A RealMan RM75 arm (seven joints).
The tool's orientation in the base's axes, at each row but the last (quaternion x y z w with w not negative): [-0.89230 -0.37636 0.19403 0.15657]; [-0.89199 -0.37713 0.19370 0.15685]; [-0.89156 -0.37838 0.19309 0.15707]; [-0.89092 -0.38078 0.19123 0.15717]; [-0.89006 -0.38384 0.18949 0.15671]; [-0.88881 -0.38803 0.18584 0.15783]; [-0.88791 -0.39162 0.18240 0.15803]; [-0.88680 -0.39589 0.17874 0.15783]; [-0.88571 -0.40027 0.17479 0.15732]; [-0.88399 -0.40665 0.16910 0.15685]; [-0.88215 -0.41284 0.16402 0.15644]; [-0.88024 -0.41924 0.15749 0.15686]
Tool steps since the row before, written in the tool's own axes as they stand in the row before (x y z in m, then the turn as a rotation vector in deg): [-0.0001 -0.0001 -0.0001 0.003 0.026 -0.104]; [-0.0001 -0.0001 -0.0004 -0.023 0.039 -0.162]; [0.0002 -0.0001 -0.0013 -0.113 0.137 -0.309]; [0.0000 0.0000 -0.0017 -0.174 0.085 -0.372]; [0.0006 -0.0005 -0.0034 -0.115 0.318 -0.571]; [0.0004 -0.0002 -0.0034 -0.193 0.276 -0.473]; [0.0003 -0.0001 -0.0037 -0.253 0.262 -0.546]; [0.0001 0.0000 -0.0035 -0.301 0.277 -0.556]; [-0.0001 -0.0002 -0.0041 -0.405 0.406 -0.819]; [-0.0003 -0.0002 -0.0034 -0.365 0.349 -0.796]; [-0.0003 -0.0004 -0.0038 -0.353 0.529 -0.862]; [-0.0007 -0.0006 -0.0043 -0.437 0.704 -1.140]
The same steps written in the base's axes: [-0.0001 0.0000 0.0002 0.066 -0.029 0.079]; [0.0001 -0.0001 0.0004 0.084 -0.065 0.130]; [0.0007 0.0000 0.0011 0.155 -0.215 0.238]; [0.0008 -0.0002 0.0015 0.113 -0.235 0.329]; [0.0016 0.0003 0.0031 0.387 -0.370 0.392]; [0.0017 0.0000 0.0030 0.267 -0.388 0.340]; [0.0018 -0.0002 0.0033 0.253 -0.434 0.422]; [0.0016 -0.0004 0.0031 0.237 -0.482 0.434]; [0.0016 -0.0005 0.0037 0.372 -0.679 0.633]; [0.0011 -0.0006 0.0032 0.349 -0.609 0.629]; [0.0011 -0.0005 0.0036 0.505 -0.719 0.612]; [0.0009 -0.0008 0.0042 0.689 -0.930 0.804]
